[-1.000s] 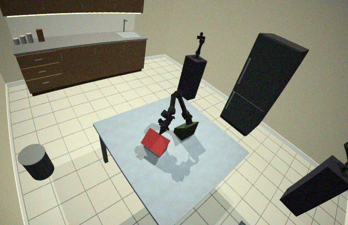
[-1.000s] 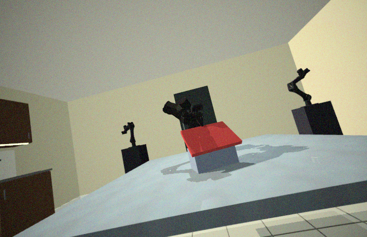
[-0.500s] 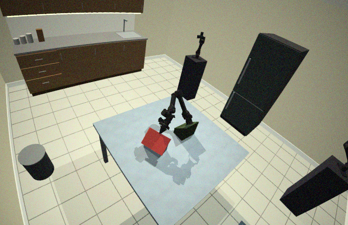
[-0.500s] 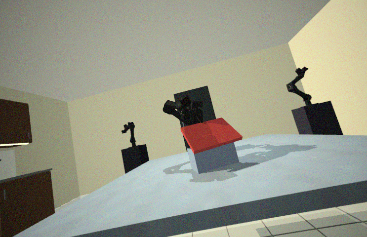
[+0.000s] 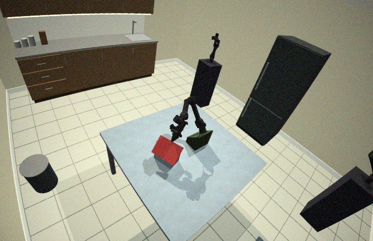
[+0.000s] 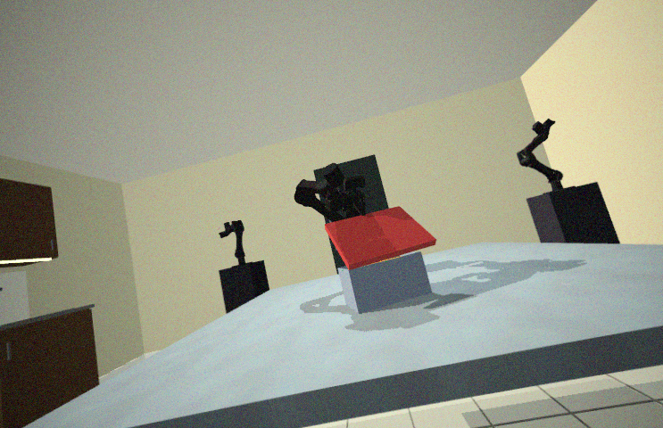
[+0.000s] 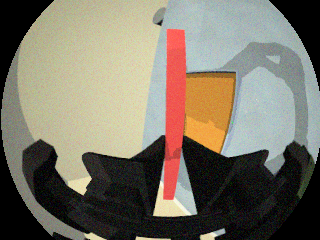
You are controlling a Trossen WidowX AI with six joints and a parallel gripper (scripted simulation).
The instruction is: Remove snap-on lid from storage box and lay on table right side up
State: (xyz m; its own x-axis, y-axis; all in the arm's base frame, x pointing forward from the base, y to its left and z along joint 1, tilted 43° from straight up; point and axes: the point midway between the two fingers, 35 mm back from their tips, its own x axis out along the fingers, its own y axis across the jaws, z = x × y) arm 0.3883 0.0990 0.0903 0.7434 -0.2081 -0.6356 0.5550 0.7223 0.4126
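Right now the red lid is 6 cm ahead of my gripper tip, 3 cm to the left of it and 5 cm below it. Also, from my gripper tip: grey storage box: 3 cm ahead, 1 cm to the left, 18 cm below.
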